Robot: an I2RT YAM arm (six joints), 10 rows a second.
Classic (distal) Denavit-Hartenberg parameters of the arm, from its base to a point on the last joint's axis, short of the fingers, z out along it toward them. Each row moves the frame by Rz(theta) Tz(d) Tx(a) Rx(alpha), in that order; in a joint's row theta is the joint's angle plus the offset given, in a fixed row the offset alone. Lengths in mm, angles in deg.
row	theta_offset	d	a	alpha
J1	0	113.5	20	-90
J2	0	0	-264	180
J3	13.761	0	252.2	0
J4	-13.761	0	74	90
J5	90	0	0	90
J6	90	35.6	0	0
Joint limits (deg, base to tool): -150..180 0..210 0..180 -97..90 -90..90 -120..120
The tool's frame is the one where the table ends.
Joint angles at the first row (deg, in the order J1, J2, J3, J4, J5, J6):
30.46, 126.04, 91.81, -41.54, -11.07, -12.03
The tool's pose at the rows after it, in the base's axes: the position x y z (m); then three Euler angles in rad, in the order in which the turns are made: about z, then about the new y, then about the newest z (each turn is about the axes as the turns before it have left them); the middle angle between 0 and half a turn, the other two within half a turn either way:
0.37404, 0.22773, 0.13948, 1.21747, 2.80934, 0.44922
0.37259, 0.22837, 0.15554, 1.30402, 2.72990, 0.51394
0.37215, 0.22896, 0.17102, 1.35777, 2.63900, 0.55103
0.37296, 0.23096, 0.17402, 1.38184, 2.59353, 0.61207
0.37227, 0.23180, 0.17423, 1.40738, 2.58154, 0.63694
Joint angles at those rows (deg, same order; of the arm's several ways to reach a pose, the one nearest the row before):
30.37, 125.21, 91.85, -41.71, -11.94, -12.08
30.20, 123.11, 91.85, -41.45, -16.29, -12.58
29.93, 121.19, 91.85, -40.42, -20.93, -12.51
29.93, 120.94, 91.83, -39.16, -23.24, -9.65
30.00, 120.95, 91.83, -39.20, -24.25, -9.43

